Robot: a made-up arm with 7 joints.
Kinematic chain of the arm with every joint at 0, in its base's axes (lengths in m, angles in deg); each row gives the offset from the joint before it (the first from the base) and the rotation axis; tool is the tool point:
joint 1: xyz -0.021 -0.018 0.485 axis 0 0.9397 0.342
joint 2: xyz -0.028 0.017 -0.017 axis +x
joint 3: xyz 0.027 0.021 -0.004 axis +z
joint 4: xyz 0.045 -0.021 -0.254 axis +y
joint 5: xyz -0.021 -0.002 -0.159 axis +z
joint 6: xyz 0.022 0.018 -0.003 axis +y
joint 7: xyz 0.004 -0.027 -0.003 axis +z
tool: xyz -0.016 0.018 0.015
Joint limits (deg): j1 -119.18..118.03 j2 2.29..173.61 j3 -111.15..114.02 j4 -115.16..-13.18 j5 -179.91..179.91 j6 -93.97..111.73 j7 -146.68..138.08
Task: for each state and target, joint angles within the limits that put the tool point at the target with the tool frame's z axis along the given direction. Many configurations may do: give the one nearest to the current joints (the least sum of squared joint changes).
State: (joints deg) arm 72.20 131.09 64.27 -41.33 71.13 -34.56 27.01
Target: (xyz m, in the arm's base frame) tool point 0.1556 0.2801 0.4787 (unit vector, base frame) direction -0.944 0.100 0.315
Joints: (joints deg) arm 80.21 111.92 52.95 -92.01 55.85 -14.23 23.11
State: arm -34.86 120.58 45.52 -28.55 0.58 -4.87 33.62
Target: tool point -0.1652 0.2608 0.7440 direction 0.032 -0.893 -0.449
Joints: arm -55.27 131.38 68.03 -15.48 20.26 30.36 13.71
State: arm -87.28 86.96 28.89 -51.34 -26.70 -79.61 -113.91
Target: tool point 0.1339 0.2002 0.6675 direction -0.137 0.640 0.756
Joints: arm -29.93 114.90 3.63 -95.29 -24.28 -93.97 -109.27
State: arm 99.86 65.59 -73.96 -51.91 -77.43 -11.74 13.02
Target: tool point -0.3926 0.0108 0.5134 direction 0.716 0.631 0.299
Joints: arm 96.47 53.13 -73.83 -76.17 -77.70 -7.62 7.67
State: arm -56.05 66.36 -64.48 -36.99 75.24 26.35 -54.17
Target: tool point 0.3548 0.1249 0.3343 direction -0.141 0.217 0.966
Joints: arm -53.44 47.84 -67.84 -55.04 92.62 55.97 -54.48
